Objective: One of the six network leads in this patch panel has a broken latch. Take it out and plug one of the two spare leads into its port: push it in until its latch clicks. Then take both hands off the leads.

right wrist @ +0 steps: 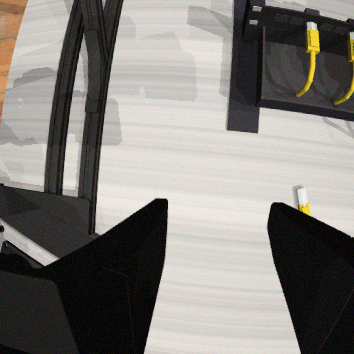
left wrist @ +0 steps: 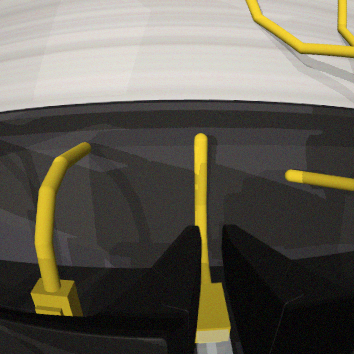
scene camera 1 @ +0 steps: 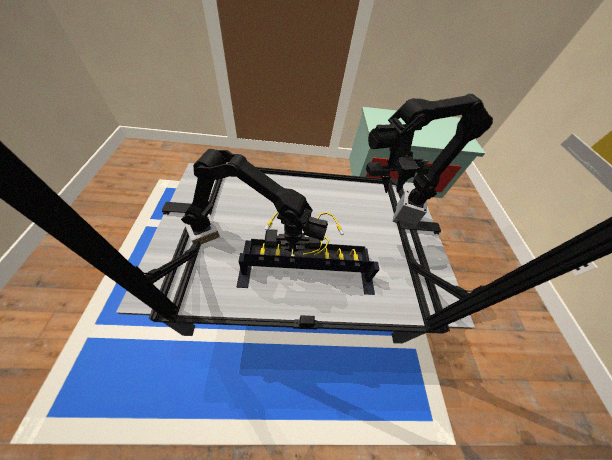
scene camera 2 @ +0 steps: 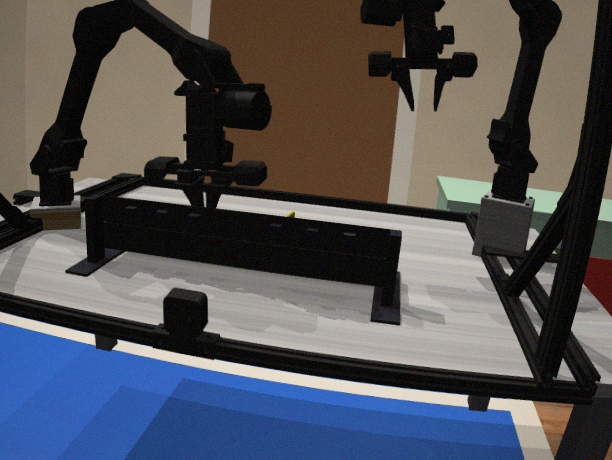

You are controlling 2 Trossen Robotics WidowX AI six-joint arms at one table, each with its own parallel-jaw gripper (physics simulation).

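Frame: origin at the left arm's base, x down, y left, z ahead, level; centimetres.
Seen in the pictures: left gripper, fingertip midpoint: (left wrist: 209,236) (scene camera 1: 292,250); right gripper, fingertip midpoint: (right wrist: 219,212) (scene camera 1: 391,192) (scene camera 2: 424,110); left arm's base, origin of the base link: (scene camera 1: 200,226) (scene camera 2: 56,201); right arm's base, origin of the base link: (scene camera 1: 415,200) (scene camera 2: 509,197).
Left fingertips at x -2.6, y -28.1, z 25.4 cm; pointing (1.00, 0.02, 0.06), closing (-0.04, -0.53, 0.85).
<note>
Offsets run from my left fingertips to a thing's top centre. "spot": to the spot under its first point.
The black patch panel @(dy -5.4, dx -3.9, dz +3.9 cm) (scene camera 1: 304,264) (scene camera 2: 258,248) (right wrist: 246,70) stands mid-table with yellow leads plugged in along it. My left gripper (scene camera 1: 290,243) (scene camera 2: 204,201) (left wrist: 209,236) is down at the panel's third port from the left, its fingers nearly shut. They stand on either side of that lead's yellow plug @(spot: dy -2.7, dx -0.6, dz -1.5 cm) (left wrist: 212,312) without clamping it. The neighbouring lead @(spot: dy +1.8, dx -2.1, dz -5.0 cm) (left wrist: 53,298) sits in its port to the left. Two spare leads @(spot: dy +21.1, dx +6.3, dz +2.4 cm) (scene camera 1: 272,219) @(spot: dy +8.6, dx +6.6, dz +27.3 cm) (scene camera 1: 333,220) lie on the table behind the panel; one spare's plug @(spot: dy +1.6, dx +6.2, dz +25.9 cm) (right wrist: 301,198) shows in the right wrist view. My right gripper (scene camera 1: 402,183) (scene camera 2: 424,102) (right wrist: 219,212) hangs high at the right, open and empty.
A black frame rail (scene camera 1: 304,323) runs round the table, with a small black block (scene camera 2: 185,312) on its front bar. The right arm's grey base block (scene camera 1: 410,212) (scene camera 2: 502,224) sits at the right edge. A mint cabinet (scene camera 1: 441,137) stands behind it.
</note>
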